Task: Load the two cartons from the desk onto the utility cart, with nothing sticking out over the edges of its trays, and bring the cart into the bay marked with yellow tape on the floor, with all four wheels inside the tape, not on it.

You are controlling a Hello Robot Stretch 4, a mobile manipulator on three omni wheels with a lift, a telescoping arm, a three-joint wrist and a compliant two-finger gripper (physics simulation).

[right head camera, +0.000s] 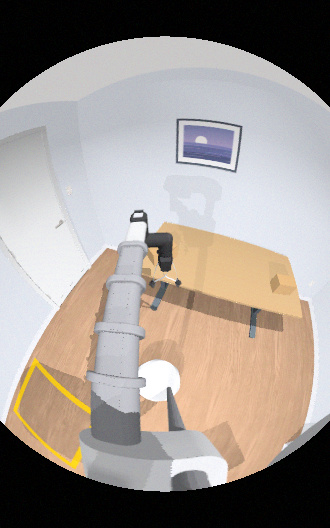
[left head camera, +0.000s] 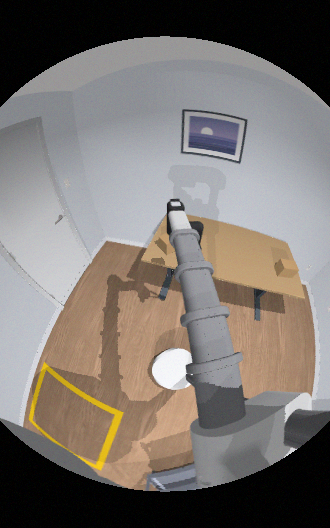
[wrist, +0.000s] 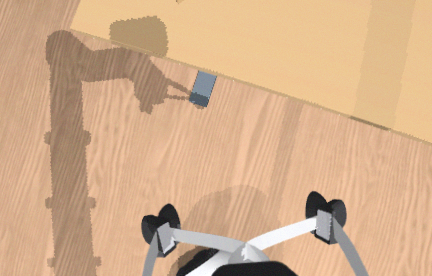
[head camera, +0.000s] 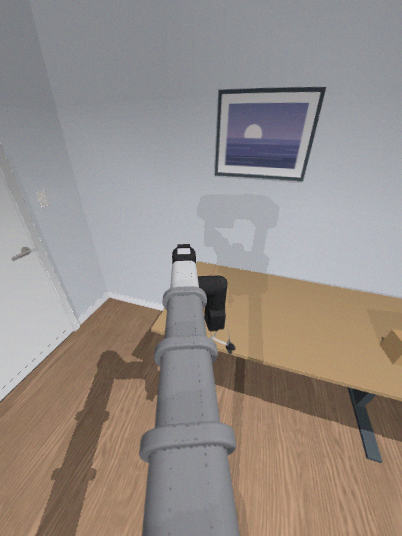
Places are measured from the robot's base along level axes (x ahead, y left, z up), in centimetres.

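Where they show: gripper, fingertip midpoint: (right head camera: 164, 285) (wrist: 241, 214); robot's base, link origin: (right head camera: 157, 379) (left head camera: 173, 367).
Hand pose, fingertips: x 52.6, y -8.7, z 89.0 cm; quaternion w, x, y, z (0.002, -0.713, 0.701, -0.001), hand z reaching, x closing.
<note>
Each offset is from my fingertips to the top centre of the thing. Level surfaces: height alone.
One carton {dx +2.3, dy -98.5, dz -7.9 cm} (head camera: 393, 346) (left head camera: 286, 268) (right head camera: 283, 284) sits near the right end of the desk {dz -19.7 cm} (head camera: 300, 320) (left head camera: 240, 250) (right head camera: 225, 270) (wrist: 280, 50). The other carton {dx +42.0, dy +1.0, dz -7.9 cm} (left head camera: 164, 243) (right head camera: 149, 257) is at the left end, partly hidden by my arm. My gripper (right head camera: 165, 283) (wrist: 241, 214) points down, open and empty, by the desk's front left edge; in the wrist view its fingertips appear over floor. Yellow tape (left head camera: 111, 440) (right head camera: 26, 386) marks the bay at the lower left. Part of the grey cart (left head camera: 180, 481) shows at the bottom of the left head view.
My white round base (left head camera: 171, 369) (right head camera: 159, 380) stands on the floor before the desk. Dark desk legs (head camera: 367, 430) (left head camera: 257, 305) (right head camera: 253, 322) reach the floor under the desk. A white door (head camera: 30, 310) (left head camera: 30, 210) is at the left; a framed picture (head camera: 267, 135) hangs behind the desk.
</note>
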